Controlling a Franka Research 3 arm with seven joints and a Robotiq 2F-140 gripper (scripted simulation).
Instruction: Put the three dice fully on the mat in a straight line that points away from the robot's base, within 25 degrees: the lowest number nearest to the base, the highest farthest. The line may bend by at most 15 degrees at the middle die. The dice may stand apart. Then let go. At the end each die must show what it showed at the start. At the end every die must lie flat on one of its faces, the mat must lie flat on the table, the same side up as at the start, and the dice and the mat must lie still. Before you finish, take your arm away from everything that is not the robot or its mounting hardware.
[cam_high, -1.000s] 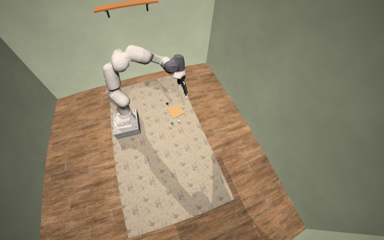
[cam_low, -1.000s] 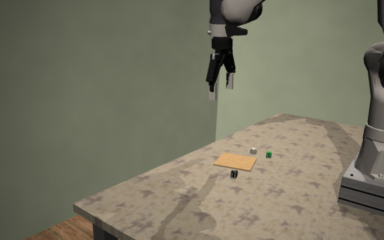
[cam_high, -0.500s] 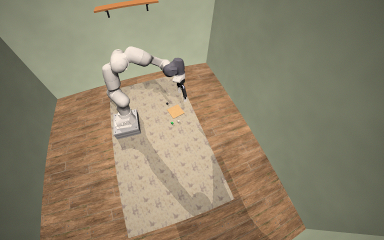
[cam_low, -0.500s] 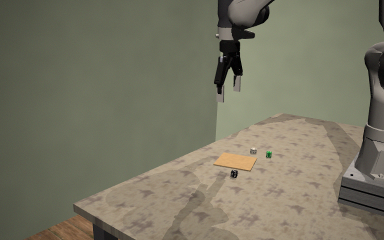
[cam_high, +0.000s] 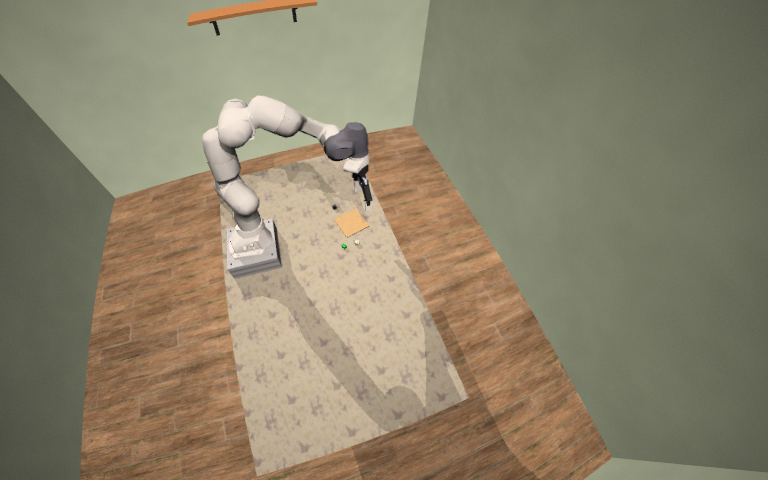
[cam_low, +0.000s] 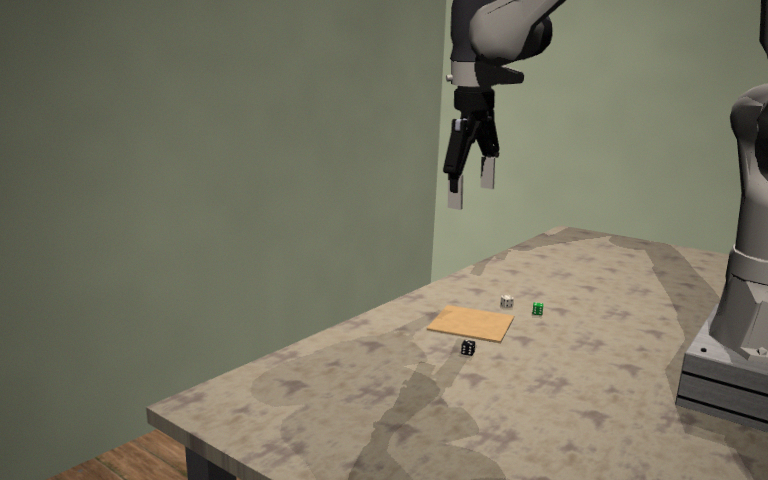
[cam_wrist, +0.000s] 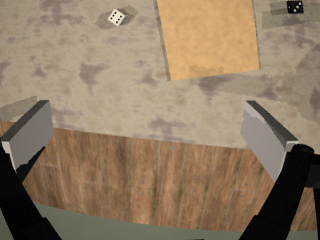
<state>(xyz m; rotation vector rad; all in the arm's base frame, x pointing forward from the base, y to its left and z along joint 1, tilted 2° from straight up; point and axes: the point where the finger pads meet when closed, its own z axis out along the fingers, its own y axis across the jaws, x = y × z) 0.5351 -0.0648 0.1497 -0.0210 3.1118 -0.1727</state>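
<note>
Now: the green die 13 cm behind my hand, 8 cm to the right of it and 23 cm below it. The rest, counted from my hand: tan mat 5 cm behind, 6 cm to the left, 24 cm below; then black die 10 cm behind, 19 cm to the left, 23 cm below; then white die 6 cm behind, 8 cm to the right, 23 cm below.
</note>
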